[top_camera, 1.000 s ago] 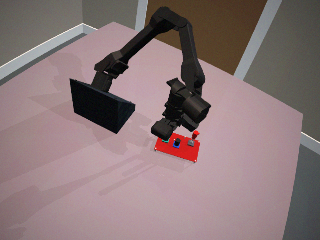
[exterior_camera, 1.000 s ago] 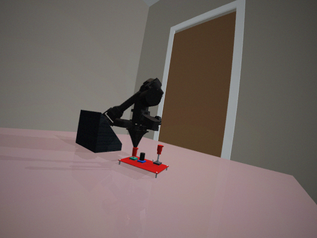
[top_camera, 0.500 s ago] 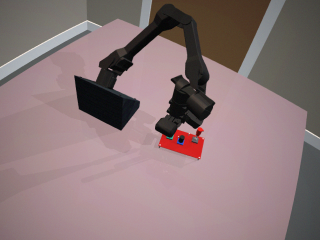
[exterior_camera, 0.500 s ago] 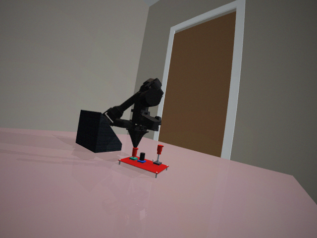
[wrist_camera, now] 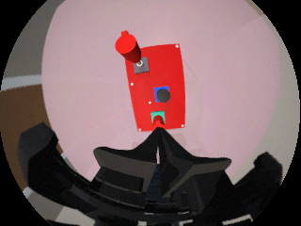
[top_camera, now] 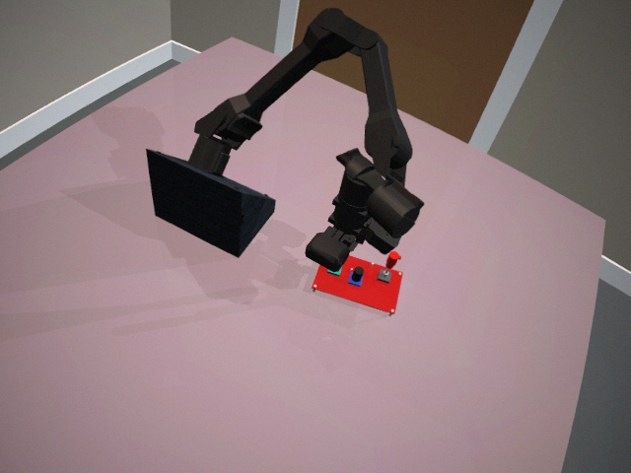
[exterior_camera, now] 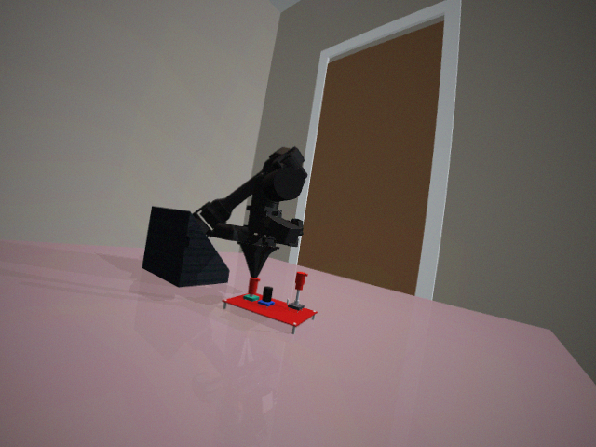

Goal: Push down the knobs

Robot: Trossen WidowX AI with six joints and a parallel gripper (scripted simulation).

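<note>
Now: gripper tip 2 cm above the green potentiometer.
</note>
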